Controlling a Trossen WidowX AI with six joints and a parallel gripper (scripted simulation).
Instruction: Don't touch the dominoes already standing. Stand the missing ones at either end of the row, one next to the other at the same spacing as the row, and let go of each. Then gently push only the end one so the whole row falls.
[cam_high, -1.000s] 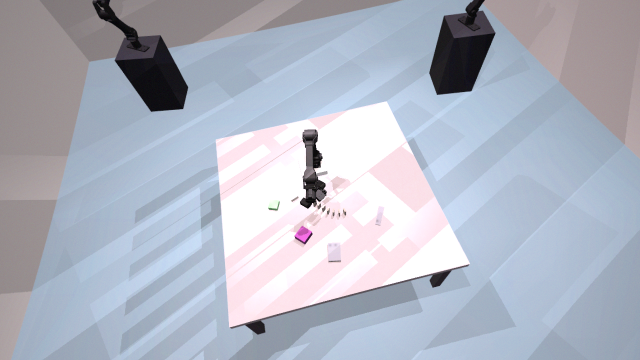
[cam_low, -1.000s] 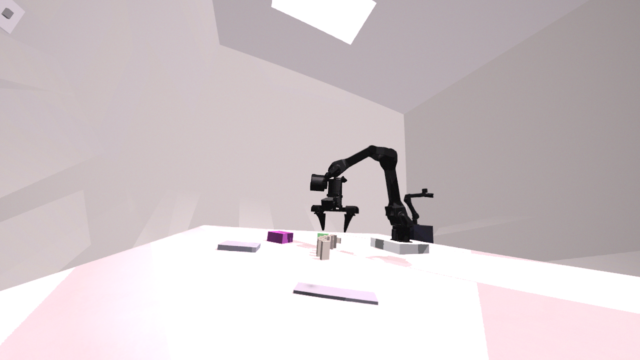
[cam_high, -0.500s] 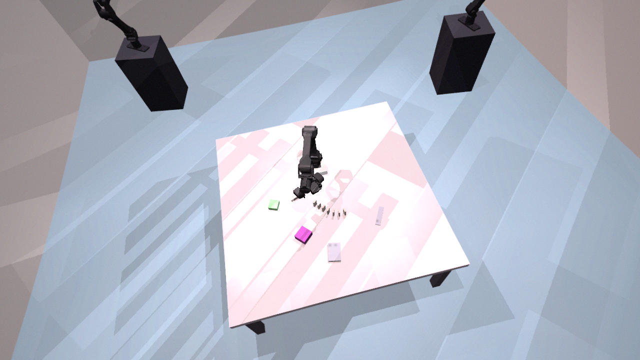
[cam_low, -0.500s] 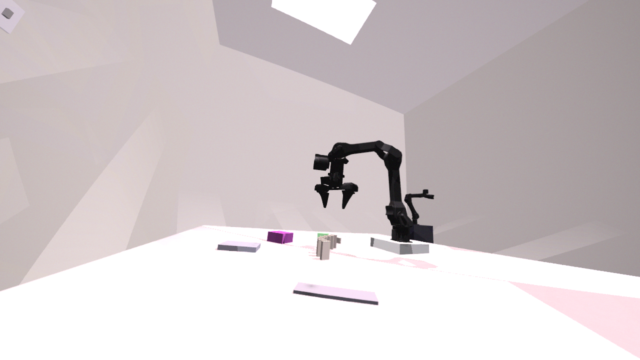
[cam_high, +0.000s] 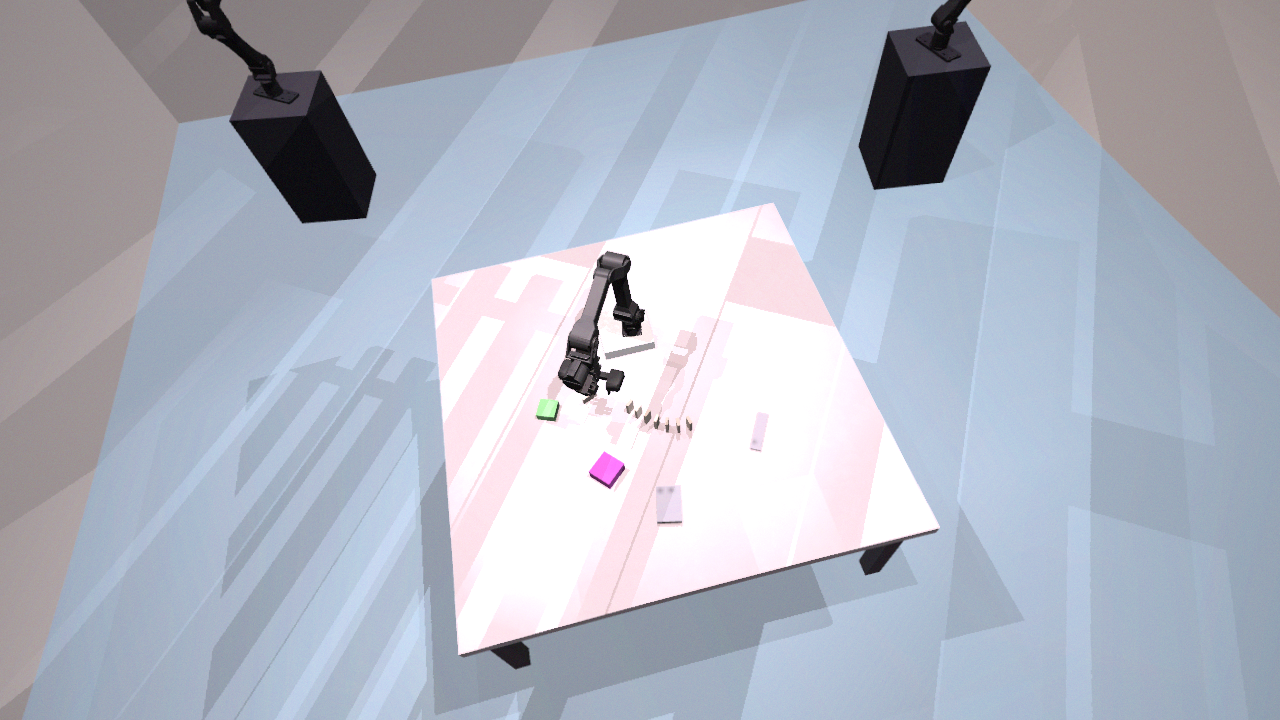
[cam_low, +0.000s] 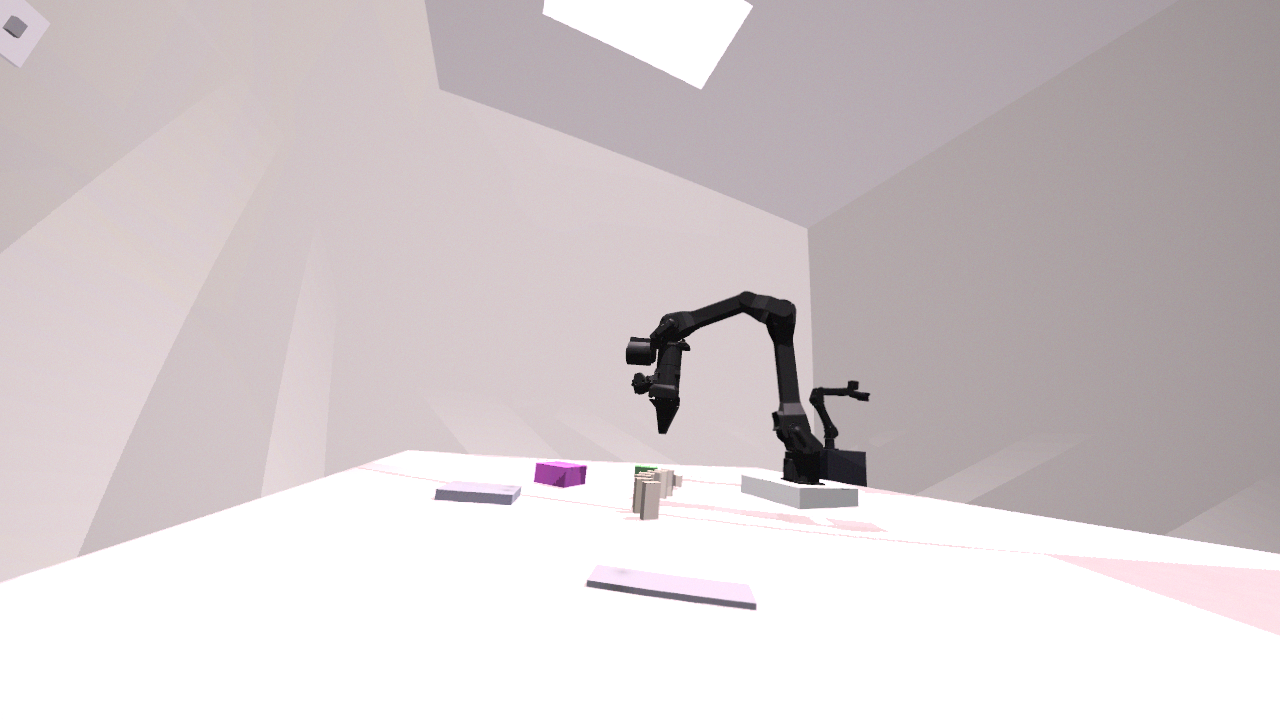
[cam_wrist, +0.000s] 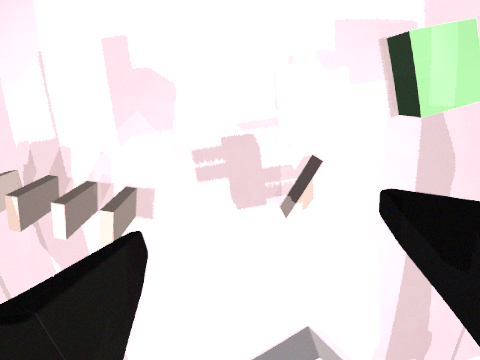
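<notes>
My gripper tip is now 1 cm past the green block, 16 cm to the left of it and 10 cm above it. The rest, counted from my gripper tip: flat plate: 33 cm ahead, 19 cm to the left, 11 cm below; flat strip: 12 cm ahead, 48 cm to the left, 11 cm below; magenta block: 22 cm ahead, 2 cm to the left, 10 cm below.
</notes>
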